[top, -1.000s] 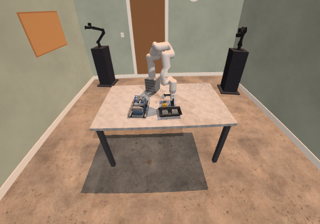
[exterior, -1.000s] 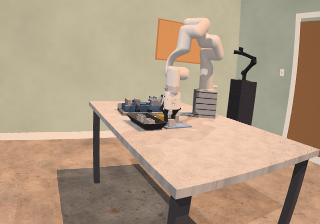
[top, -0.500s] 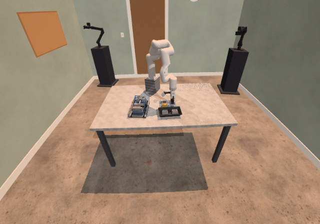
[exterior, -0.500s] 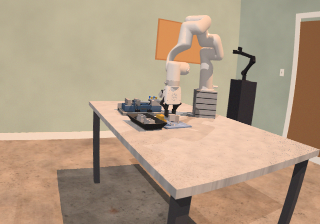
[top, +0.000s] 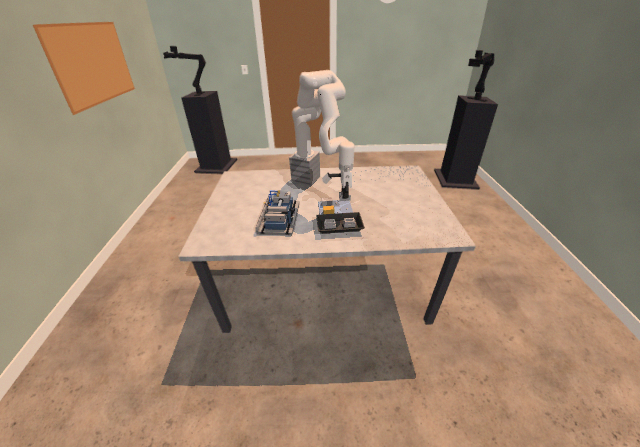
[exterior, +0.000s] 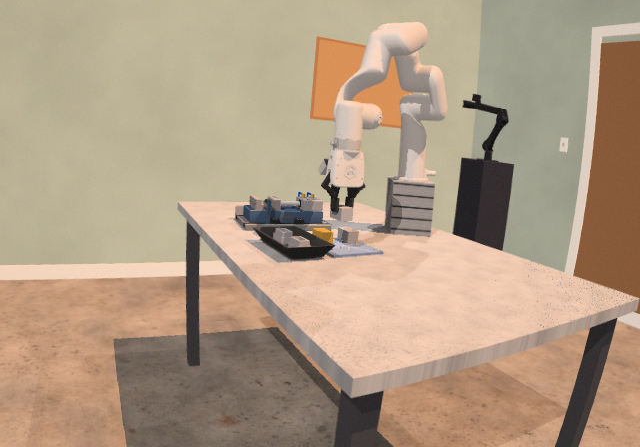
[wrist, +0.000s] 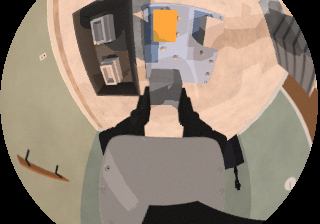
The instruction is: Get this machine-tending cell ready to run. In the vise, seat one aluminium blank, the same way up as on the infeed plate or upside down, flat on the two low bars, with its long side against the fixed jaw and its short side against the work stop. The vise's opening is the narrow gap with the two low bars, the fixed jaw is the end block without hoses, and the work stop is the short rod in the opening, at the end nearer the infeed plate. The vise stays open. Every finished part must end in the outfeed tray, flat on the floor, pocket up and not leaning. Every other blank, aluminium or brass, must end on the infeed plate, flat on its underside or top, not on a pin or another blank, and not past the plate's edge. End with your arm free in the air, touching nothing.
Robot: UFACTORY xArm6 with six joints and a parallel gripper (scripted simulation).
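Now: the blue vise 80 mm ahead of my hand, 360 mm to the right of it and 100 mm below it. The rest, counted from my hand: brass blank: 20 mm ahead, 90 mm to the right, 110 mm below.
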